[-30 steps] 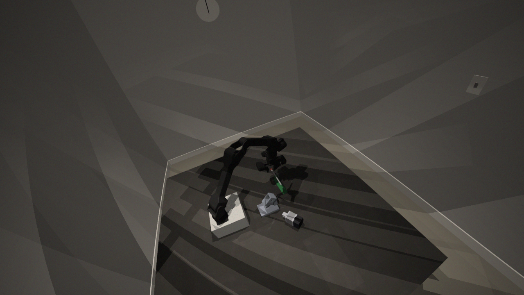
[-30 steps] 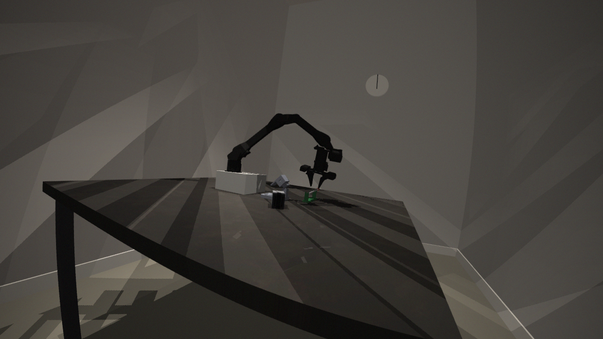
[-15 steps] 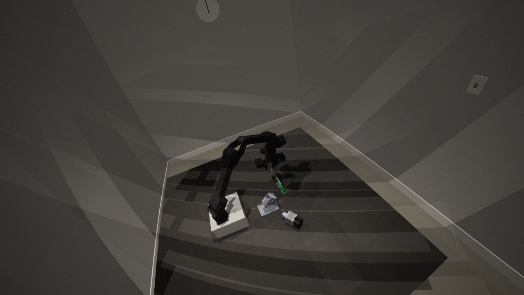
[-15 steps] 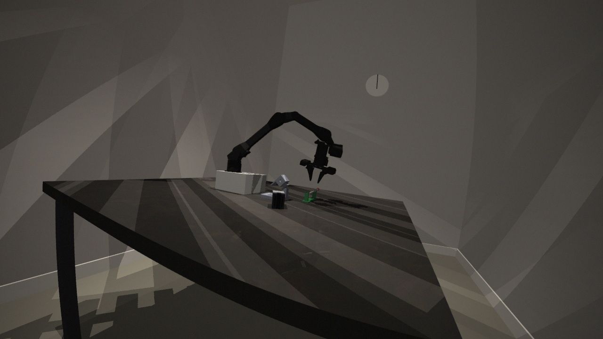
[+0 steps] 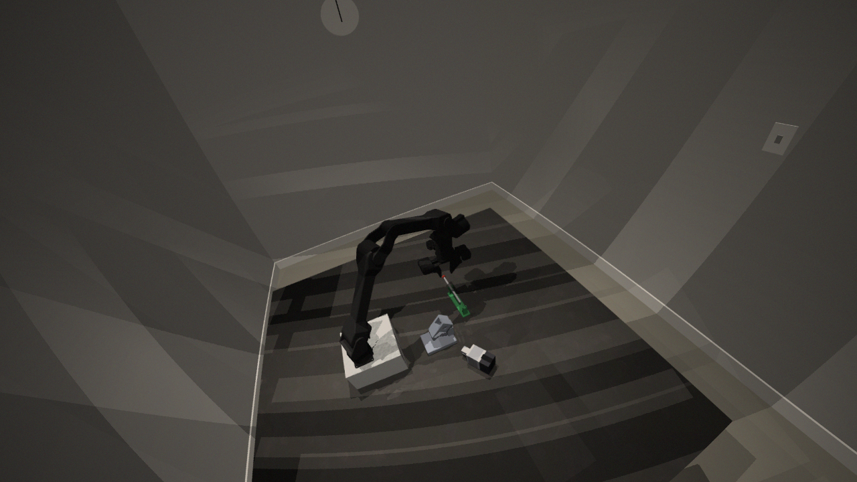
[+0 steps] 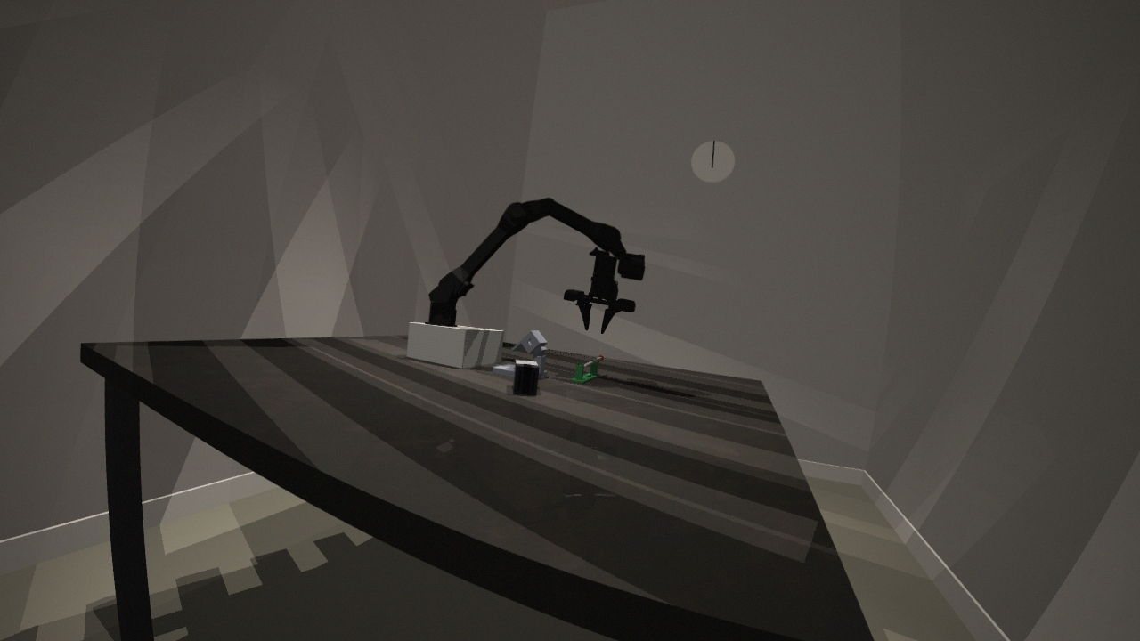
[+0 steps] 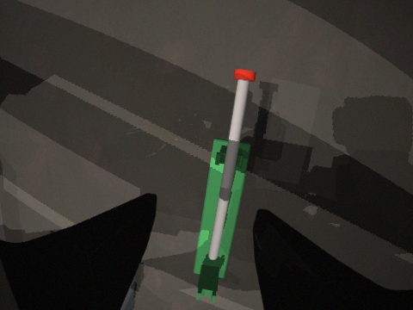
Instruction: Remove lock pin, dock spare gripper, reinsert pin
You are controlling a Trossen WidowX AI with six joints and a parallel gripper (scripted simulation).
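My gripper tip is now 10 cm above the green cradle, 6 cm to the left of it and 1 cm short of it. The rest, counted from my gripper tip: spare gripper 31 cm to the right, 9 cm below, 5 cm behind; grey mount 17 cm to the right, 11 cm behind, 7 cm below.
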